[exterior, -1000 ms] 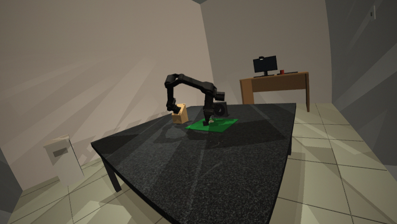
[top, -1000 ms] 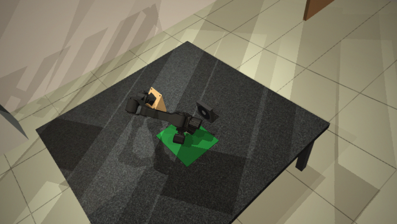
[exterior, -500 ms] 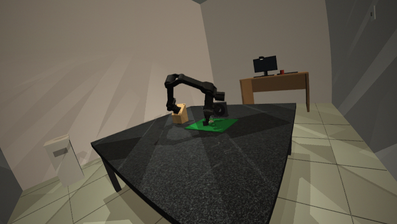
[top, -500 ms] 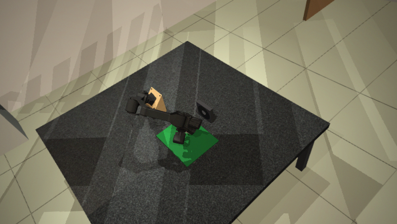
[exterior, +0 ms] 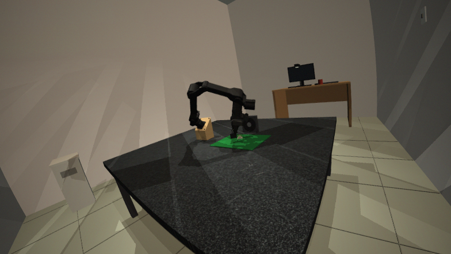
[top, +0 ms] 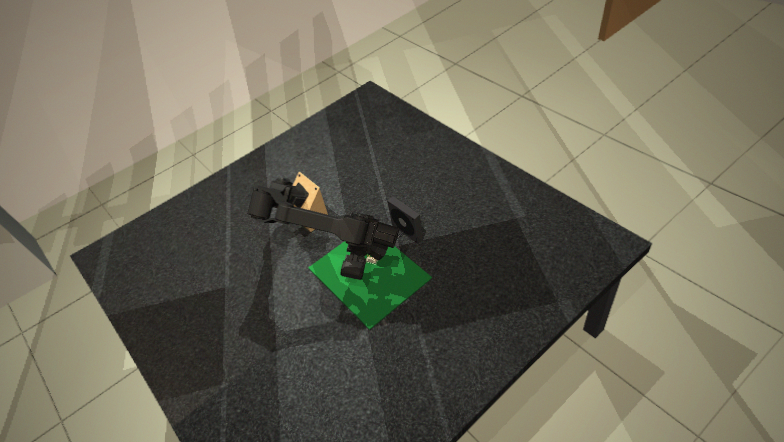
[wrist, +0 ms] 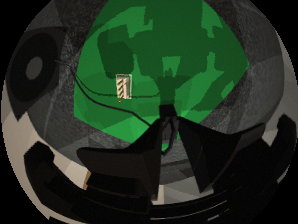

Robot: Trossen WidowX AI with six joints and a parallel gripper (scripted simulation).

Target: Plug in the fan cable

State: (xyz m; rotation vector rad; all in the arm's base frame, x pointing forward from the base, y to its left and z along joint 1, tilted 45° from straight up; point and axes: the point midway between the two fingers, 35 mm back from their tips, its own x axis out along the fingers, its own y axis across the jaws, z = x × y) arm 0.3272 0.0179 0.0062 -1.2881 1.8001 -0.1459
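Right now my gripper tip is 6 cm above the green board, 3 cm to the right of it and 1 cm short of it. The rest, counted from my gripper tip: dark fan plug: 1 cm to the right, 1 cm behind; black fan: 21 cm to the left, 4 cm behind, 1 cm above.
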